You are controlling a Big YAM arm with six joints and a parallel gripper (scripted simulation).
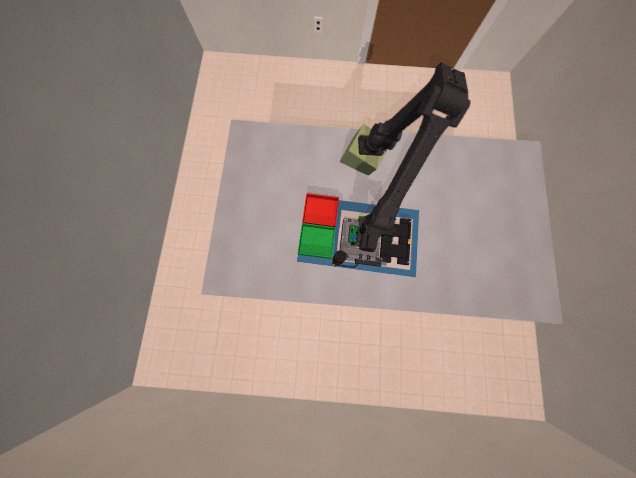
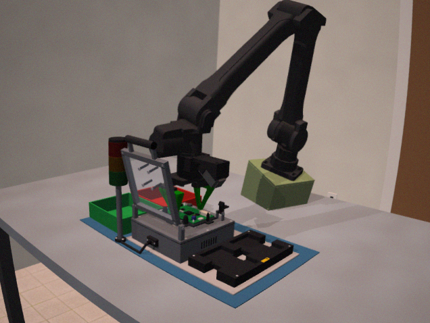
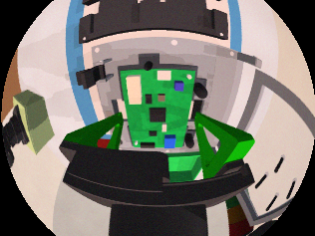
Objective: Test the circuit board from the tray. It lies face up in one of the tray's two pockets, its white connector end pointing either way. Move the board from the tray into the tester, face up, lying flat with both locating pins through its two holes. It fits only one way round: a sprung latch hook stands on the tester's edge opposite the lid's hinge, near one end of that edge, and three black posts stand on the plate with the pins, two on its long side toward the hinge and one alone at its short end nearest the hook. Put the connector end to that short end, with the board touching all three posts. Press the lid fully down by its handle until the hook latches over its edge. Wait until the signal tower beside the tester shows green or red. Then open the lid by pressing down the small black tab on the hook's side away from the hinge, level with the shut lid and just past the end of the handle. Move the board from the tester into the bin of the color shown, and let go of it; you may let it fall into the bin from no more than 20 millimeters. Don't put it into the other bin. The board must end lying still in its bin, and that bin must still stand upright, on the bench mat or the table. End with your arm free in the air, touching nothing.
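Right now my hand is 1 cm to the right of the tester plate and 1 cm above it. From my hand the other things lie so: clear lid: 12 cm ahead, 2 cm to the right, 10 cm above; then latch hook: 5 cm behind, 7 cm to the left, 1 cm above; then green bin: 1 cm ahead, 20 cm to the right, 7 cm below.
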